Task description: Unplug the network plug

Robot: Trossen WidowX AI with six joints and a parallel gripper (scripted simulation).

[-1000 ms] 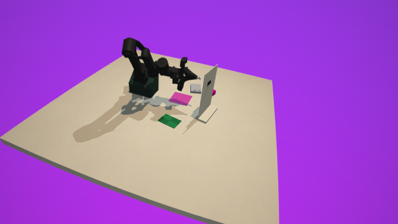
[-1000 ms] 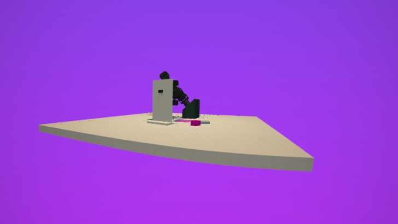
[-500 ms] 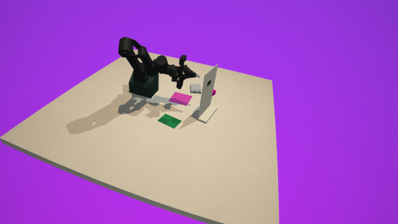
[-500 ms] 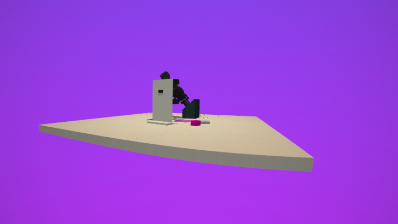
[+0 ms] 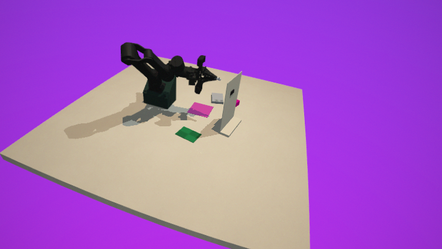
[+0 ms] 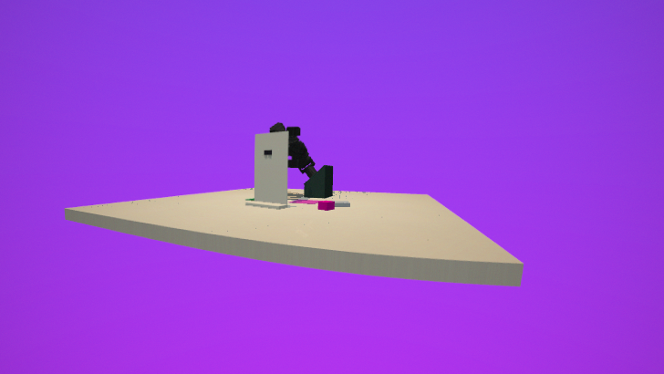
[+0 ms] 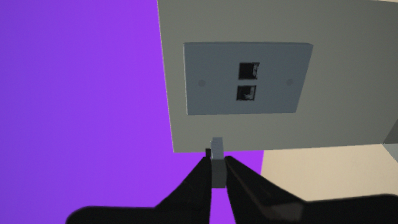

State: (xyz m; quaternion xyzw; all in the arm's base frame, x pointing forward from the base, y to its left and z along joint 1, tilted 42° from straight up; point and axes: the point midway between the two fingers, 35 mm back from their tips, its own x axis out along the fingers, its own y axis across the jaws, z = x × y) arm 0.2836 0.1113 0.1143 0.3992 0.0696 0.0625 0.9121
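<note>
My gripper tip is now 9 cm past the magenta marked square, 5 cm to the right of it and 24 cm above it. Round my gripper tip: grey network plug right at my gripper tip; upright grey panel 10 cm ahead, 2 cm to the right, 11 cm below.
</note>
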